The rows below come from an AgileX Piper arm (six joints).
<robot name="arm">
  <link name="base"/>
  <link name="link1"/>
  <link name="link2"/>
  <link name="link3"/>
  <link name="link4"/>
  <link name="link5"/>
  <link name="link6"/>
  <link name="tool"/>
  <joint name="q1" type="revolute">
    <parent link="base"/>
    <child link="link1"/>
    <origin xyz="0 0 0.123"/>
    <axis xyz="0 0 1"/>
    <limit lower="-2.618" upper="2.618"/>
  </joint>
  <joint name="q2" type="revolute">
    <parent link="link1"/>
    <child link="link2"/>
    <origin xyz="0 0 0" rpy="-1.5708 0 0"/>
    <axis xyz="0 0 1"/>
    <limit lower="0" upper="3.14"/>
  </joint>
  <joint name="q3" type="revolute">
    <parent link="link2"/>
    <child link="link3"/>
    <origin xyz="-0.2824 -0.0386 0"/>
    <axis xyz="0 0 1"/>
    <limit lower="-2.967" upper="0"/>
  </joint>
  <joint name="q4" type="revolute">
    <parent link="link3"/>
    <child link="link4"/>
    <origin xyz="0.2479 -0.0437 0" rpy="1.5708 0 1.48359"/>
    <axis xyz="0 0 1"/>
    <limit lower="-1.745" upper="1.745"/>
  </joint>
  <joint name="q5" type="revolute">
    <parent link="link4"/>
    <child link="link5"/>
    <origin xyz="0 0 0" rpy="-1.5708 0 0"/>
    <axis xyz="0 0 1"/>
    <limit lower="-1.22" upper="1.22"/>
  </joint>
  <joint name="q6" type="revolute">
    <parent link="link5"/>
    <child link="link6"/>
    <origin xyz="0 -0.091 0" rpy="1.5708 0 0"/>
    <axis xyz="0 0 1"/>
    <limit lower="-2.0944" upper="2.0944"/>
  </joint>
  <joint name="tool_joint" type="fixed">
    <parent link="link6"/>
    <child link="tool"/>
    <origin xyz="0 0 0"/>
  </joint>
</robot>
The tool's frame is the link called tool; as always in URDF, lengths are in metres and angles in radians.
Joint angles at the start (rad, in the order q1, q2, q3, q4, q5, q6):
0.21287, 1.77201, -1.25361, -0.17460, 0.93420, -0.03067
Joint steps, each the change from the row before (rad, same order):
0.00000, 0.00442, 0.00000, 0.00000, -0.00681, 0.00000
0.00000, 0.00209, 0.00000, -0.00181, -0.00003, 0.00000
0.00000, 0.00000, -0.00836, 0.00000, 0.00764, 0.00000
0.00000, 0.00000, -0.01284, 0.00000, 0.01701, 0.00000
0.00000, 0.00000, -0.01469, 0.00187, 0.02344, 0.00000
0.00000, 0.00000, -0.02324, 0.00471, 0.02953, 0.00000
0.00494, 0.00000, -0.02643, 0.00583, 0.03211, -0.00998
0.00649, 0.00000, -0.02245, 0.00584, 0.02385, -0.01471
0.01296, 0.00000, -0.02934, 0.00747, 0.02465, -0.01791
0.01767, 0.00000, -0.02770, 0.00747, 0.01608, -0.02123
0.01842, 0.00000, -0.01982, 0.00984, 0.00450, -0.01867
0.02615, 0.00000, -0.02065, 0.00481, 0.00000, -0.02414
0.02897, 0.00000, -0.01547, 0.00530, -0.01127, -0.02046
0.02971, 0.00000, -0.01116, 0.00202, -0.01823, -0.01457
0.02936, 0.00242, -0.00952, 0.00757, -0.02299, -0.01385
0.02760, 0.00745, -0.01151, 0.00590, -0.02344, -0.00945
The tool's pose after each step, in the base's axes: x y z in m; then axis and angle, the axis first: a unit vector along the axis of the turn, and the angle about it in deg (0 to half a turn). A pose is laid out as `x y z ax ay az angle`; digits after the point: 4 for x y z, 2 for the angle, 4 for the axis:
0.3460 0.0619 0.2176 -0.1658 0.9840 -0.0655 167.40
0.3463 0.0618 0.2169 -0.1663 0.9838 -0.0663 167.52
0.3470 0.0619 0.2189 -0.1657 0.9839 -0.0666 167.47
0.3477 0.0619 0.2219 -0.1646 0.9841 -0.0675 167.70
0.3481 0.0619 0.2252 -0.1627 0.9843 -0.0678 168.20
0.3492 0.0622 0.2307 -0.1596 0.9849 -0.0671 168.56
0.3501 0.0644 0.2370 -0.1635 0.9843 -0.0660 168.92
0.3508 0.0672 0.2424 -0.1710 0.9831 -0.0646 169.05
0.3518 0.0726 0.2496 -0.1829 0.9812 -0.0621 168.82
0.3526 0.0799 0.2565 -0.1991 0.9782 -0.0589 168.19
0.3530 0.0877 0.2616 -0.2148 0.9752 -0.0541 167.36
0.3530 0.0981 0.2671 -0.2379 0.9699 -0.0512 166.19
0.3526 0.1097 0.2715 -0.2609 0.9642 -0.0472 164.66
0.3518 0.1213 0.2750 -0.2821 0.9584 -0.0438 162.96
0.3510 0.1336 0.2773 -0.3020 0.9526 -0.0375 161.24
0.3510 0.1455 0.2783 -0.3192 0.9472 -0.0316 159.68

